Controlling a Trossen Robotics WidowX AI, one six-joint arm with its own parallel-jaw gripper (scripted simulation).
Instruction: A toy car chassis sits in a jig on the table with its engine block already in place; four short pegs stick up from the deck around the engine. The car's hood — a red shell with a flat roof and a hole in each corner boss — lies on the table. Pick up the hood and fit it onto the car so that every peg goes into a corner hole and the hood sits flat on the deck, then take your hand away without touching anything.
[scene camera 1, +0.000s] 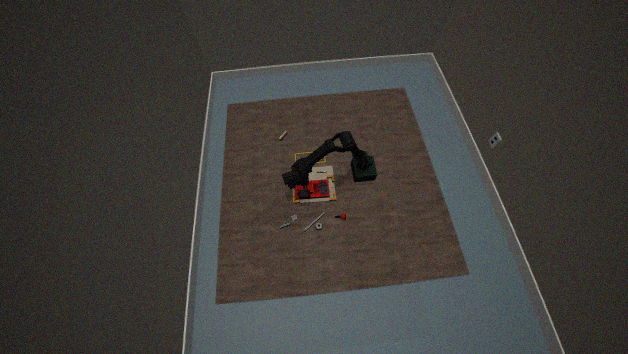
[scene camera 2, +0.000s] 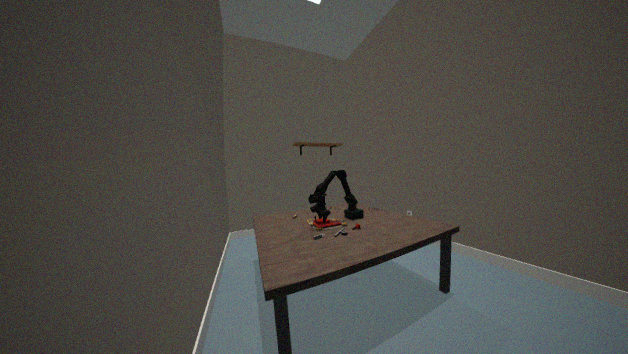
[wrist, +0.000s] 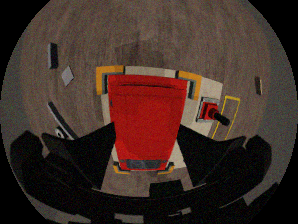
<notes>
The gripper (wrist: 146, 125) carries a red hood (wrist: 146, 117).
</notes>
